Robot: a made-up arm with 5 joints.
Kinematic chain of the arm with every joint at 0, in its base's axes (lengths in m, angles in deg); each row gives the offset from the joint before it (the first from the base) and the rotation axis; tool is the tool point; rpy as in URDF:
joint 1: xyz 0 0 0.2 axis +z
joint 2: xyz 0 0 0 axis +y
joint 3: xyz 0.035 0 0.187 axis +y
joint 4: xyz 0.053 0 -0.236 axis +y
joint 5: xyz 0.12 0 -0.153 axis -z
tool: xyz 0 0 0 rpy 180 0 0
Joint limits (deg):
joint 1: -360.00..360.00
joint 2: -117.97..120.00
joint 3: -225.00..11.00
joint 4: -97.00..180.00
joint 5: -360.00..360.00
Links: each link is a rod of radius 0.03 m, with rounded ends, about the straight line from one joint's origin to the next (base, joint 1, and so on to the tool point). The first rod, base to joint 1, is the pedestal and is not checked.
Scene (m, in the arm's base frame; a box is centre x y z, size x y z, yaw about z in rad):
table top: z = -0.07
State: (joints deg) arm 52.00 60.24 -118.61 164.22 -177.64
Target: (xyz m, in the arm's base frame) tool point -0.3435 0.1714 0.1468
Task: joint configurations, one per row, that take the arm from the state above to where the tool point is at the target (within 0.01 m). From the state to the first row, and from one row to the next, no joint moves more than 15 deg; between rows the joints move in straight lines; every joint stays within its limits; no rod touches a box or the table.
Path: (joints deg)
1: 66.50 59.00 -121.83 159.88 -177.64
2: 80.99 57.76 -125.05 155.53 -177.64
3: 95.49 56.52 -128.27 151.19 -177.64
4: 109.99 55.28 -131.49 146.84 -177.64
5: 124.49 54.04 -134.70 142.50 -177.64
6: 138.98 52.80 -137.92 138.15 -177.64
7: 153.48 51.56 -141.14 133.81 -177.64

